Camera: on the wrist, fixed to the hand. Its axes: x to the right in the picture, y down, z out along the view.
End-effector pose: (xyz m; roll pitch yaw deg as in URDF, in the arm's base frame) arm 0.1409 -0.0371 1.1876 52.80 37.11 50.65
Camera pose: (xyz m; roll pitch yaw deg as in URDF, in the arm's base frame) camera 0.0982 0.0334 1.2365 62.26 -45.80 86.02
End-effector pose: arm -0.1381 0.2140 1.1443 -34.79 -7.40 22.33
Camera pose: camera -0.1584 0.2692 1.0687 -8.64 21.04 108.17
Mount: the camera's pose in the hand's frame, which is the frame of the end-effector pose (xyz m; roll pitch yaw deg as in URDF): -0.0076 0.0912 -0.0283 0.04 -13.39 88.77
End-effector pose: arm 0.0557 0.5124 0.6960 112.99 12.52 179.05
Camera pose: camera 0.0427 0.5222 0.7904 157.82 -51.37 107.24
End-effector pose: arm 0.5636 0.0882 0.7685 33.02 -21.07 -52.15
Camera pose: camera 0.6261 0.1576 0.7900 -28.47 -43.10 57.11
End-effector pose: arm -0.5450 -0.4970 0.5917 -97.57 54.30 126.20
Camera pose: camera -0.4685 -0.5337 0.5473 85.52 36.68 -61.07
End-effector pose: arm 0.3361 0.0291 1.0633 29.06 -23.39 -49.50
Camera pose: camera 0.3976 0.1010 1.0782 -29.80 -38.88 59.13
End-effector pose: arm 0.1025 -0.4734 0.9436 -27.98 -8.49 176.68
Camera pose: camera 0.0961 -0.5404 0.8754 -9.32 14.24 -96.74
